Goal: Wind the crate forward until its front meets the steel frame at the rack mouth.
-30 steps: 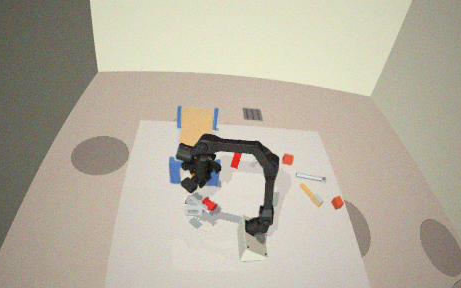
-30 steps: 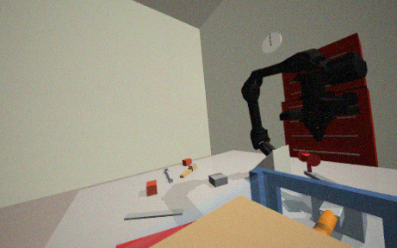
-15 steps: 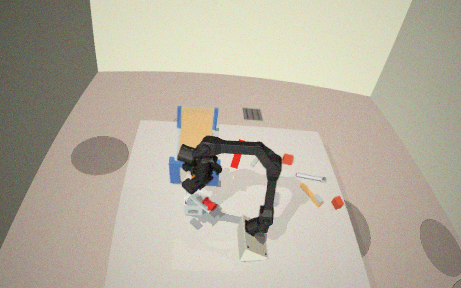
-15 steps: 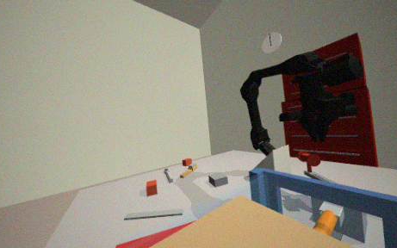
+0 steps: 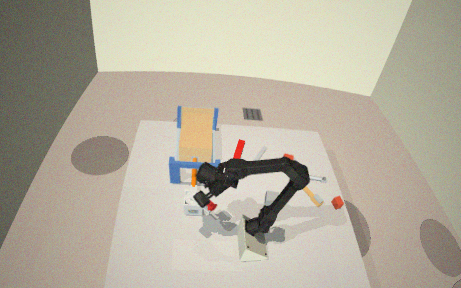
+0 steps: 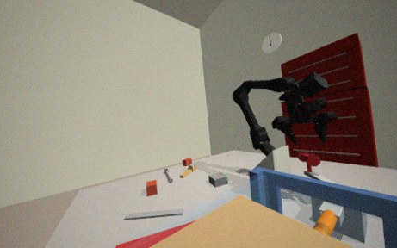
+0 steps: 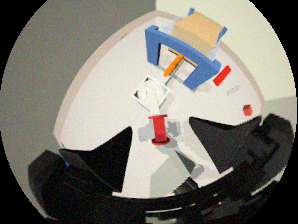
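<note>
Right now my gripper tip is 7 cm above the red knob, 1 cm to the left of it and 1 cm past it. Also, from my gripper tip: blue frame (21 cm ahead, 10 cm below, 7 cm to the left); grey winch (17 cm below, 6 cm to the left, 4 cm ahead); winch handle (10 cm below, 2 cm to the left, 1 cm ahead).
</note>
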